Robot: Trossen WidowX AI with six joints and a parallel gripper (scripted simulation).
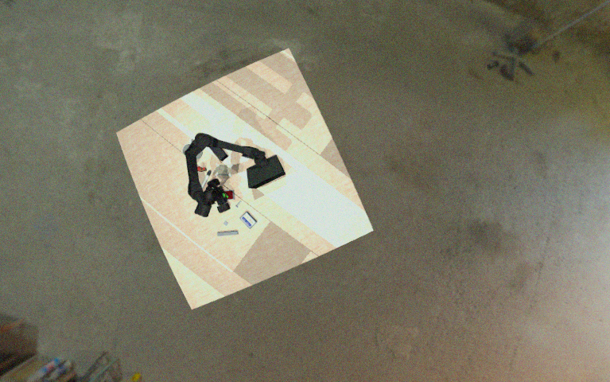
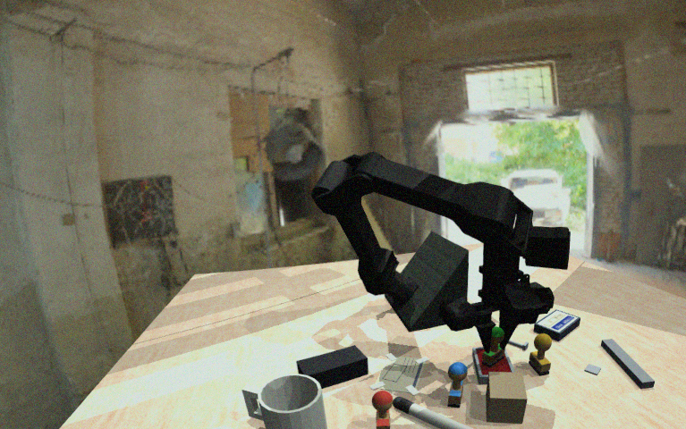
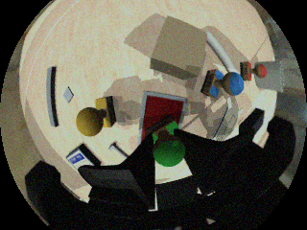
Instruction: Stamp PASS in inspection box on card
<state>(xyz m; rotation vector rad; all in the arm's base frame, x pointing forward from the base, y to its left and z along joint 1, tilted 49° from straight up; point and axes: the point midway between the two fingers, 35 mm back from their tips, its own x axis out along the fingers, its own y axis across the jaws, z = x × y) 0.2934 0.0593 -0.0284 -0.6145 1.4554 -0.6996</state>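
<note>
My gripper tip is now right at the green-knobbed stamp. From my gripper tip the other things lie so: wooden block (10 cm ahead, 4 cm to the right, 1 cm below); then red ink pad (3 cm below); then yellow-knobbed stamp (4 cm ahead, 7 cm to the left, 2 cm below).
</note>
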